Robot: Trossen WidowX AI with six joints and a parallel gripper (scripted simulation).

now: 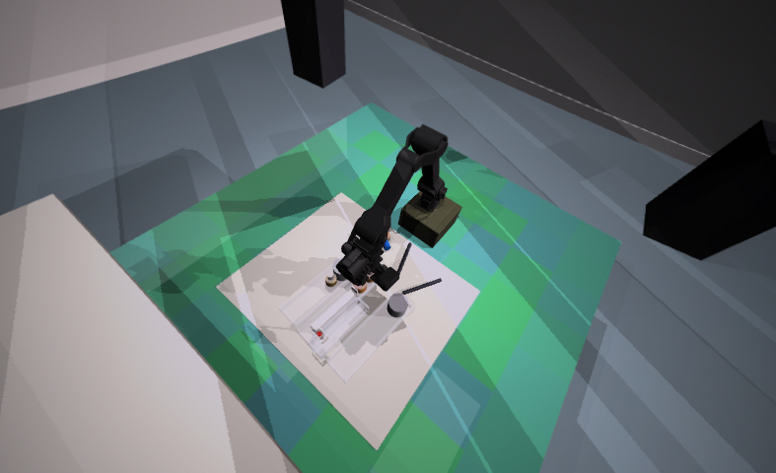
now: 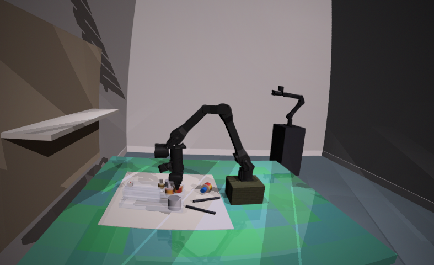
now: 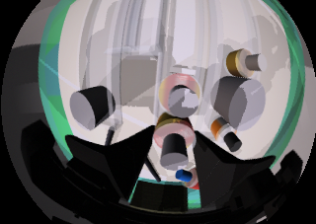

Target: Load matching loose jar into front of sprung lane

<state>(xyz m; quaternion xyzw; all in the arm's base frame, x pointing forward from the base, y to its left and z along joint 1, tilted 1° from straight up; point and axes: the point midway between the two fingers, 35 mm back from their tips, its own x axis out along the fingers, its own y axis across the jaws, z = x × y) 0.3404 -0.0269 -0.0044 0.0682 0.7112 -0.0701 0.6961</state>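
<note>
The clear sprung lane lies 14 cm ahead of my gripper tip and 3 cm below it. Also, from my gripper tip: red mark: 23 cm ahead, 2 cm above, 1 cm to the right.
</note>
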